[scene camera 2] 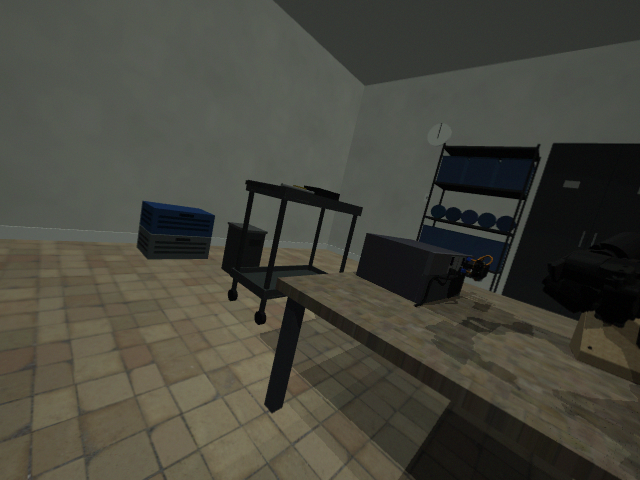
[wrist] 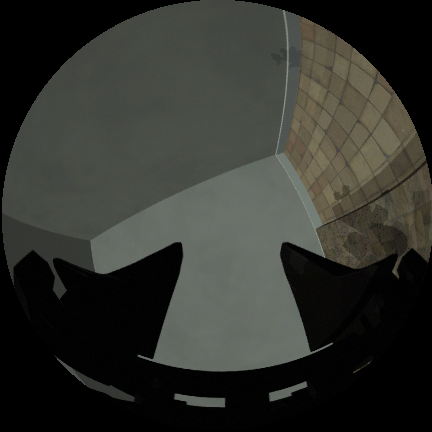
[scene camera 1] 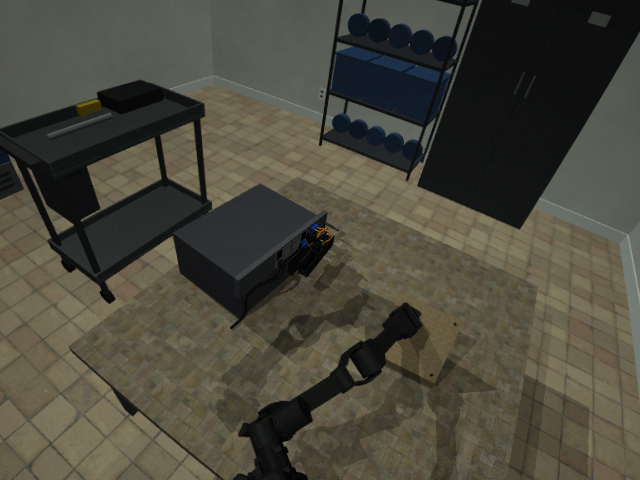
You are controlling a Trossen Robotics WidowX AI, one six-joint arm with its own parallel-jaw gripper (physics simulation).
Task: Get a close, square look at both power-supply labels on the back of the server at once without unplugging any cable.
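Places are measured from the arm's base along level axes (x ahead, y left, z up), in millimetres.
Pixels of known places: gripper, fingertip midpoint: (wrist: pixel 232 249); arm's base, origin of the base link: (scene camera 1: pixel 407 315).
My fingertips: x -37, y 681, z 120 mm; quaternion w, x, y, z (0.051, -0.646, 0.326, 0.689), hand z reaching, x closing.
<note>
Ahead of a thing's pixels: the offset from my fingertips to its middle. "spot": to the spot under its first point. Level surfaces: height alone.
The dark grey server (scene camera 1: pixel 242 227) (scene camera 2: pixel 392 263) lies on the table {272 mm down} (scene camera 1: pixel 134 330) (scene camera 2: pixel 356 299). Its back faces right in scene camera 1. A black cable {spot: 521 mm ahead, 462 mm right, 217 mm down} (scene camera 1: pixel 247 302) (scene camera 2: pixel 428 289) hangs from the back down to the table, and orange cables {spot: 442 mm ahead, 804 mm right, 82 mm down} (scene camera 1: pixel 324 233) (scene camera 2: pixel 485 258) loop out near the blue connectors {spot: 486 mm ahead, 751 mm right, 128 mm down} (scene camera 1: pixel 305 244). The power-supply labels are too small and dark to make out. My gripper (wrist: pixel 232 249) is open and empty in the wrist view, facing a pale wall; the server does not show there. In scene camera 1 my arm reaches to the bottom edge, away from the server.
The arm's base stands on a wooden board (scene camera 1: pixel 442 356) (scene camera 2: pixel 604 356) on the table. A dark cart (scene camera 1: pixel 200 160) (scene camera 2: pixel 279 232) stands beyond the server. A shelf rack (scene camera 1: pixel 330 67) (scene camera 2: pixel 431 201) and a dark cabinet (scene camera 1: pixel 496 113) (scene camera 2: pixel 547 227) stand behind. Stacked crates (scene camera 2: pixel 178 232) stand by the wall.
</note>
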